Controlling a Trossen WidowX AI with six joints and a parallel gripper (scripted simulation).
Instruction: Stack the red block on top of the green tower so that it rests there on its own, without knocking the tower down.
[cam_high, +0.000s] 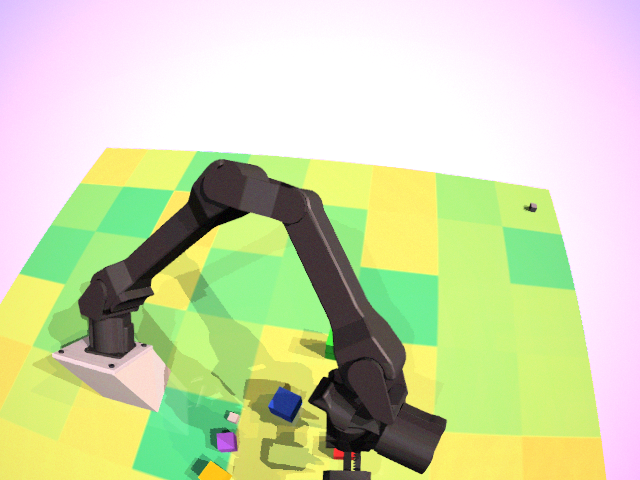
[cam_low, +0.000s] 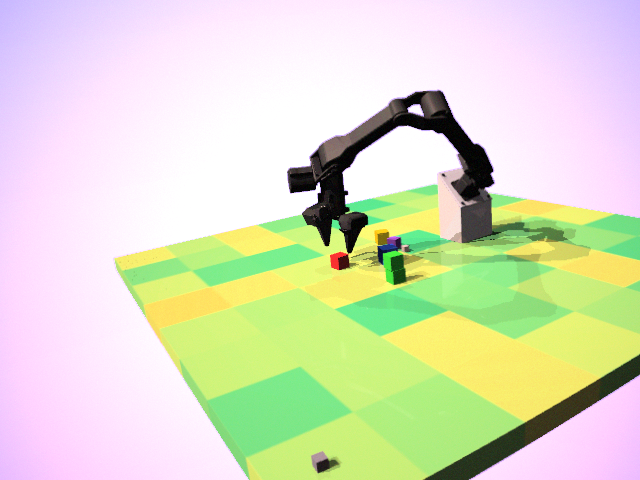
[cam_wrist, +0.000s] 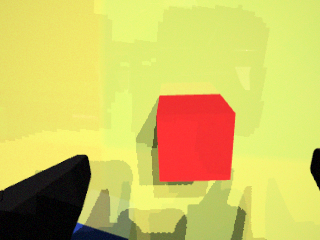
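Right now the red block is 30 mm below my gripper tip. Round my gripper tip: purple block (190 mm behind, 30 mm below, 10 mm to the right); then tiny pale block (190 mm behind, 40 mm to the left, 40 mm below); then blue block (100 mm behind, 70 mm to the left, 30 mm below).
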